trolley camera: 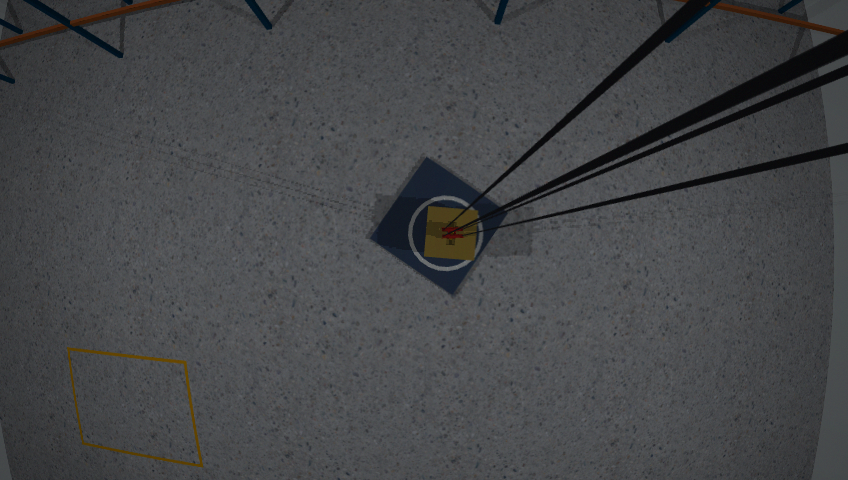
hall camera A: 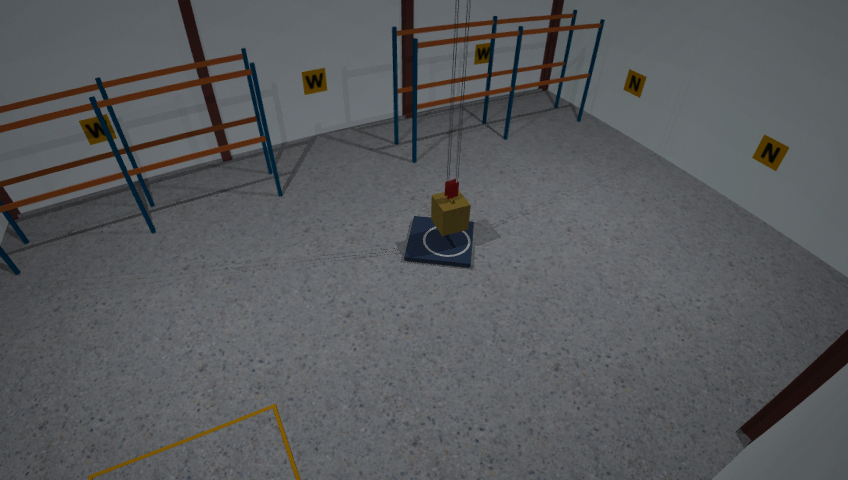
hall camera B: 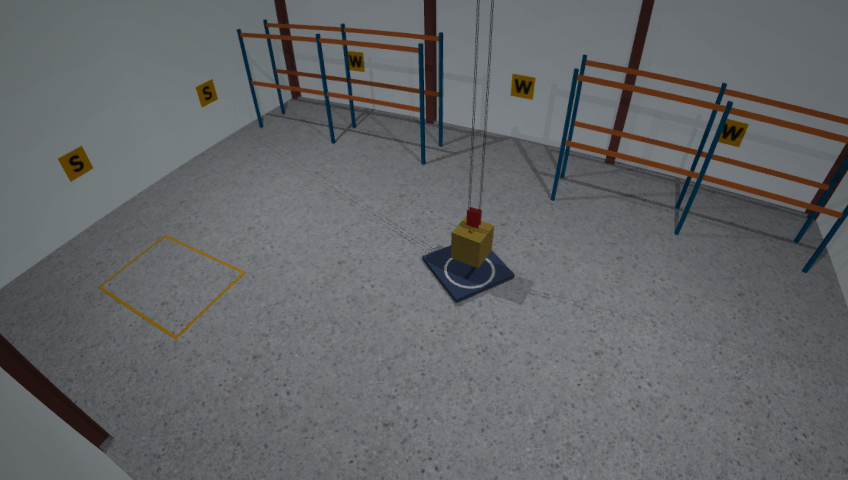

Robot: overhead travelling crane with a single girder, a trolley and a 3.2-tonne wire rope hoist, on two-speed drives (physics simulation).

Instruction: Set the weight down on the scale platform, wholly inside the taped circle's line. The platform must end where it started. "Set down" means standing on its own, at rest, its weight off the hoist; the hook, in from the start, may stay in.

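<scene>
The yellow cube-shaped weight (hall camera A: 450, 218) (hall camera B: 471, 248) (trolley camera: 437, 248) hangs upright from the hook under the red block (hall camera A: 451, 189) (hall camera B: 473, 217) (trolley camera: 452, 232). Its underside looks a little above the dark blue scale platform (hall camera A: 416, 252) (hall camera B: 502, 274) (trolley camera: 426, 172). The white taped circle (hall camera A: 446, 255) (hall camera B: 469, 287) (trolley camera: 410, 233) shows around and below the weight. In the trolley view the weight sits right of the circle's middle, and its two right corners overlap the line. The hook itself is too small to make out clearly.
Blue and orange racks (hall camera A: 414, 101) (hall camera B: 422, 104) stand along the W wall. A yellow floor outline (hall camera A: 181, 440) (hall camera B: 205, 255) (trolley camera: 126, 355) lies away from the platform. The hoist ropes run up from the red block.
</scene>
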